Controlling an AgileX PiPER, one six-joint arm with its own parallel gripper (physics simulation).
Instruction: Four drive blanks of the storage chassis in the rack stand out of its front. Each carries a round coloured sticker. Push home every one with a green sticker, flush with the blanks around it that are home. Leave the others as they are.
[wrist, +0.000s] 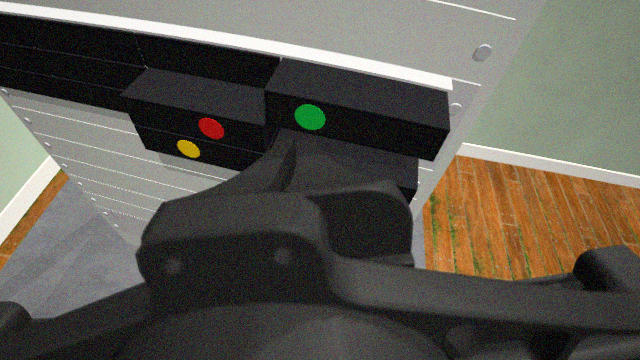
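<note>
The blank with the green sticker (310, 117) is at the upper right of the chassis and stands out of the front. To its left a blank with a red sticker (211, 128) stands out, and directly below that one a blank with a yellow sticker (188, 149) stands out too. A fourth blank (411, 192) shows partly below the green one; its front is mostly hidden behind my gripper. My gripper (299, 160) is shut, with its fingertips just below the green-sticker blank in the view; whether they touch a blank cannot be told.
Dark blanks that sit home (65, 62) are at the upper left. A white edge (200, 37) runs above the blanks, below a grey panel (325, 25). Grey panels with rivets continue beneath. A green wall (575, 100) and wooden floor (540, 215) are at the right.
</note>
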